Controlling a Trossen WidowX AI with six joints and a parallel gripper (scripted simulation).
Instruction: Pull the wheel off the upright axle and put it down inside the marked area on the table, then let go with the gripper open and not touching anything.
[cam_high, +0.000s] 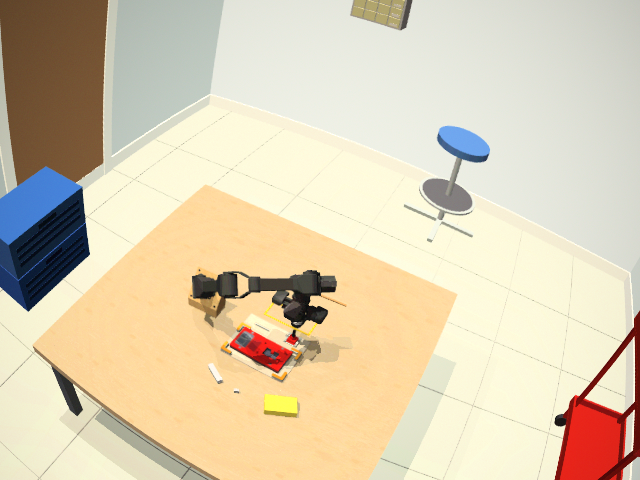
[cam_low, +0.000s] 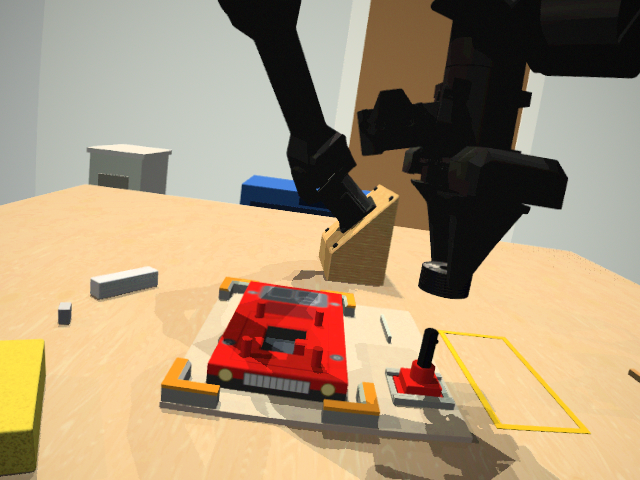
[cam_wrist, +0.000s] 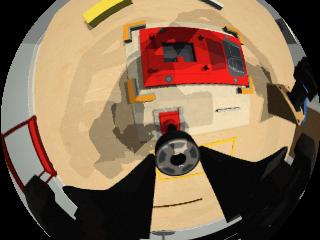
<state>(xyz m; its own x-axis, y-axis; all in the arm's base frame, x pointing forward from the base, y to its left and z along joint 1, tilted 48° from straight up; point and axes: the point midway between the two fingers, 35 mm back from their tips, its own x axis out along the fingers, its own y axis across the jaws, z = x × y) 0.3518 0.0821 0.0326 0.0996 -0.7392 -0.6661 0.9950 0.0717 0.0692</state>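
My gripper tip is 7 cm above the black axle. Also, from my gripper tip: yellow block 10 cm ahead, 30 cm to the right, 9 cm below; thin stick 1 cm ahead, 27 cm to the left, 10 cm below; black wheel right at my gripper tip.
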